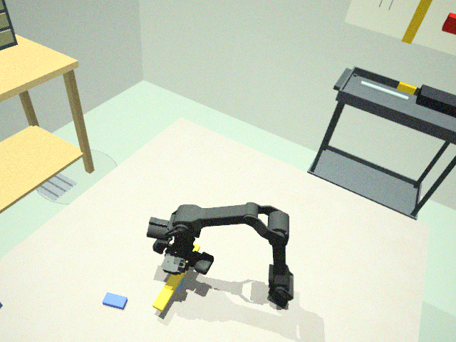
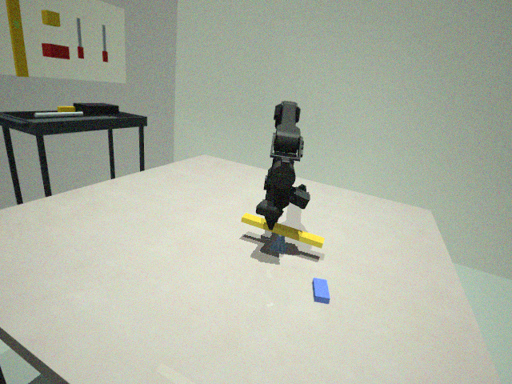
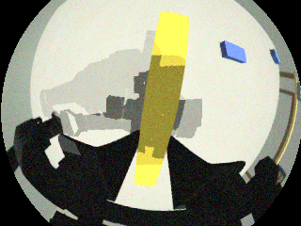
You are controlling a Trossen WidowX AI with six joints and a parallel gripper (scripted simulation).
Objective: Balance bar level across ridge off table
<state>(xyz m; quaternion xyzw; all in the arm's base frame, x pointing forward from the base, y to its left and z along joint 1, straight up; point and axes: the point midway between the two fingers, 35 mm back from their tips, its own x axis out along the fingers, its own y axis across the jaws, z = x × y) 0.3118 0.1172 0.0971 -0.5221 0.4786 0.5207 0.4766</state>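
My gripper tip is now 30 mm to the right of the yellow bar. Also, from my gripper tip: flat blue block (130 mm ahead, 180 mm to the left, 50 mm below).
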